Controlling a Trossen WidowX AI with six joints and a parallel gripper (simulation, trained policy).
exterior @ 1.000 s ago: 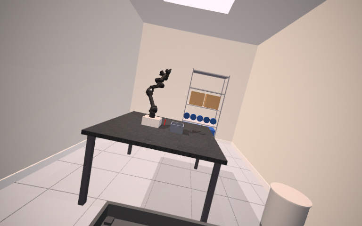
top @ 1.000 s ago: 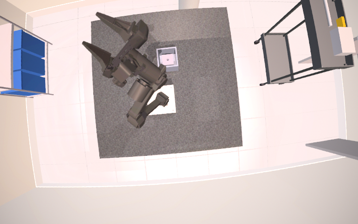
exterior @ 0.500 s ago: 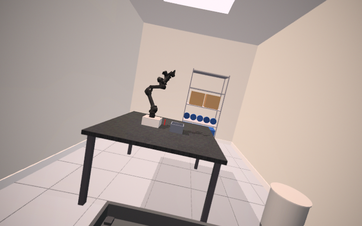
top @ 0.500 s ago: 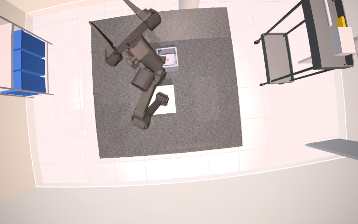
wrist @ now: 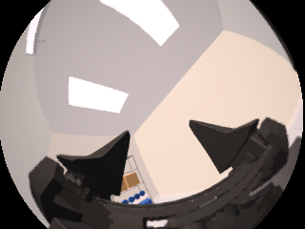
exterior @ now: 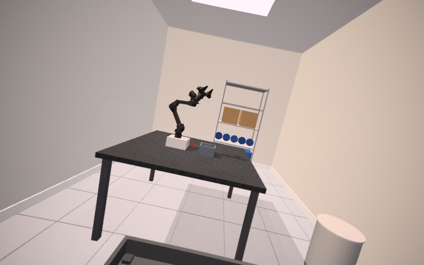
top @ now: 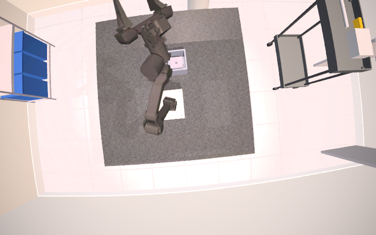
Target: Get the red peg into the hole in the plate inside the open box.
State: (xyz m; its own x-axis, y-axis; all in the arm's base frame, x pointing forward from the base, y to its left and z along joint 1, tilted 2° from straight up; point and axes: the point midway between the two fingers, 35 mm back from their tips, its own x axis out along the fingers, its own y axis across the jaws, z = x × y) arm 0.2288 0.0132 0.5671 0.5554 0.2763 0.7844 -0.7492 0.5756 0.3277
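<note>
Now: the red peg 65 cm below my gripper tip, 10 cm to the left of it and 9 cm behind it. From my gripper tip the other things lie so: grey box: 67 cm below, 11 cm ahead, 5 cm to the right; then pale plate: 65 cm below, 11 cm ahead, 5 cm to the right.
</note>
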